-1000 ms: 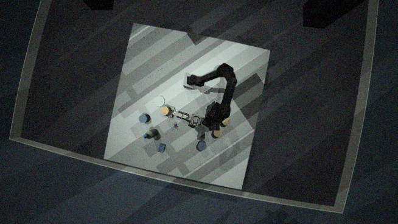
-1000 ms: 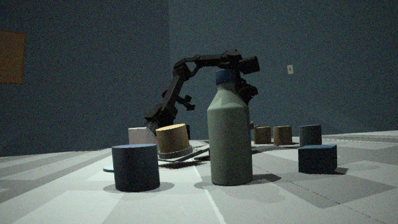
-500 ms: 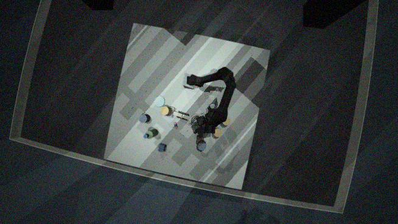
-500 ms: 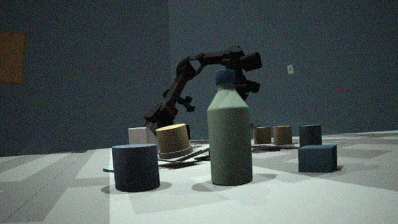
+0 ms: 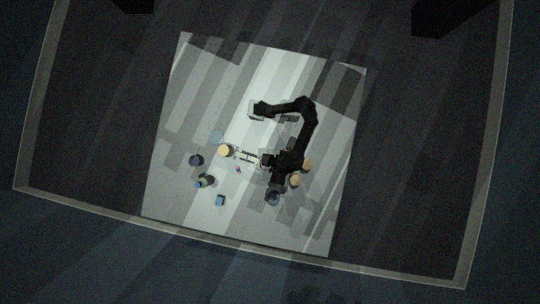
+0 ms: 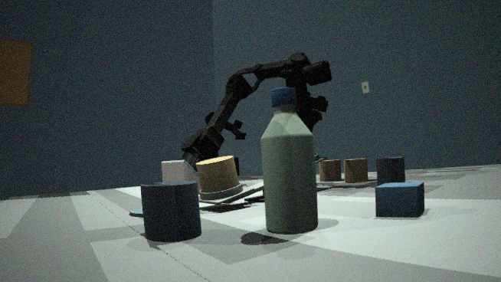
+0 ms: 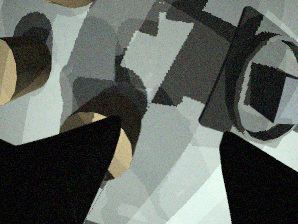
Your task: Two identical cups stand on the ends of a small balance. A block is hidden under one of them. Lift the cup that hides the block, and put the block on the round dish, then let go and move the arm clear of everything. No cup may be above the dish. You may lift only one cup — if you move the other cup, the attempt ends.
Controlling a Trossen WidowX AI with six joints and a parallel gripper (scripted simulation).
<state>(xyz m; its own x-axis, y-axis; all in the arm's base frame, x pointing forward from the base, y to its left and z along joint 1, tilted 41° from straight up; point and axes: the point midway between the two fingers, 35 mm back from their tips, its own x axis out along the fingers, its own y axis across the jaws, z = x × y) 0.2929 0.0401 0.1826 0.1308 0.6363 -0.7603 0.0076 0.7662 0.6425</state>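
Right now my gripper tip is 420 mm to the left of the pale round dish, 120 mm past it and 110 mm above it. From my gripper tip the other things lie so: blue cube (360 mm to the right, 290 mm ahead, 90 mm below); balance beam (200 mm to the right, 80 mm below); balance (200 mm to the right, 90 mm below).
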